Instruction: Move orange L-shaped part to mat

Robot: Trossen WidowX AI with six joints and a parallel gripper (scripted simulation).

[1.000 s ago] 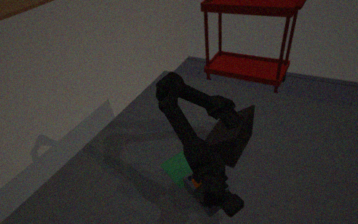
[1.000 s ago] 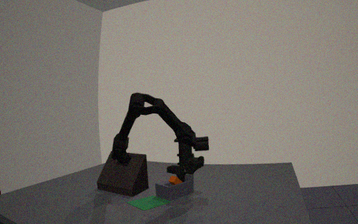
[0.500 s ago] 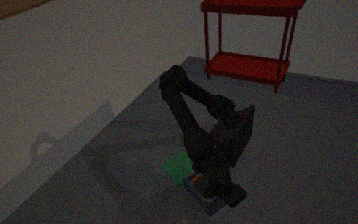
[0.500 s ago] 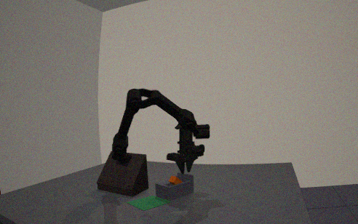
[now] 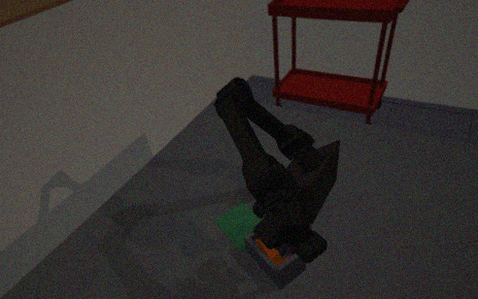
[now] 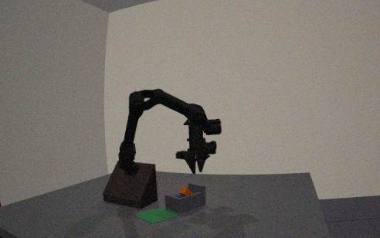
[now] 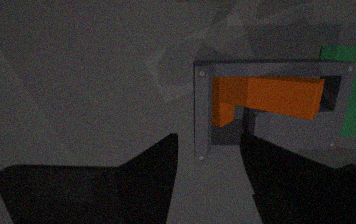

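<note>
The orange L-shaped part lies 20 mm behind my gripper tip, 40 mm to the right of it and 100 mm below it. The rest, counted from my gripper tip: green mat 80 mm behind, 210 mm to the right, 160 mm below.
</note>
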